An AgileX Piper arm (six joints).
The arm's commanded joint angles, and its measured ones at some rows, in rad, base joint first. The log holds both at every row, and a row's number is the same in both.
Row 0, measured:
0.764 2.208 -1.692 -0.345 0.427 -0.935
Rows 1 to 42, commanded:
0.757 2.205 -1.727 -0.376 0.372 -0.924
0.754 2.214 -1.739 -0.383 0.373 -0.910
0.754 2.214 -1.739 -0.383 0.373 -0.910
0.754 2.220 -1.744 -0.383 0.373 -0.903
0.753 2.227 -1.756 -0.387 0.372 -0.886
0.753 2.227 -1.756 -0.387 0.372 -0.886
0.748 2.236 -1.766 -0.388 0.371 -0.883
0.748 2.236 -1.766 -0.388 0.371 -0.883
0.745 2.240 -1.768 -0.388 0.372 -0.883
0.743 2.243 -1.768 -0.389 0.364 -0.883
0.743 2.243 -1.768 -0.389 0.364 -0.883
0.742 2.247 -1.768 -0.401 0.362 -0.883
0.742 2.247 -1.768 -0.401 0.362 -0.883
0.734 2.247 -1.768 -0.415 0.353 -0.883
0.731 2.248 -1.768 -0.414 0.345 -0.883
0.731 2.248 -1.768 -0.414 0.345 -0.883
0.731 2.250 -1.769 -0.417 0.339 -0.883
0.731 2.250 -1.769 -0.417 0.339 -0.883
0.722 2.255 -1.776 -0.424 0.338 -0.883
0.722 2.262 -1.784 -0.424 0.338 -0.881
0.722 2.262 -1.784 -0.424 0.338 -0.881
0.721 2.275 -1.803 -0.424 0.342 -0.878
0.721 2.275 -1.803 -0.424 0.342 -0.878
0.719 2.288 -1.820 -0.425 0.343 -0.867
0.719 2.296 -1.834 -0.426 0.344 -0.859
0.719 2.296 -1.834 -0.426 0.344 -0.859
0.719 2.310 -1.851 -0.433 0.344 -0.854
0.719 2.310 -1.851 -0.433 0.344 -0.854
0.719 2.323 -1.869 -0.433 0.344 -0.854
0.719 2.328 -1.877 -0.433 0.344 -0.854
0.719 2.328 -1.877 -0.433 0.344 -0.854
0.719 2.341 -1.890 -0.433 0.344 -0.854
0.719 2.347 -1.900 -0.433 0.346 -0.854
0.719 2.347 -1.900 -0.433 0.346 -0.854
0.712 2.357 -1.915 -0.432 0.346 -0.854
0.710 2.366 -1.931 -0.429 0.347 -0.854
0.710 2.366 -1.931 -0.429 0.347 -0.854
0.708 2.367 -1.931 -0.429 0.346 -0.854
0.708 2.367 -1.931 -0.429 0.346 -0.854
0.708 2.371 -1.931 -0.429 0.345 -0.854
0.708 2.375 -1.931 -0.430 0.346 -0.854
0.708 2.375 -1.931 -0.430 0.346 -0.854
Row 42, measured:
0.715 2.387 -1.911 -0.400 0.404 -0.859
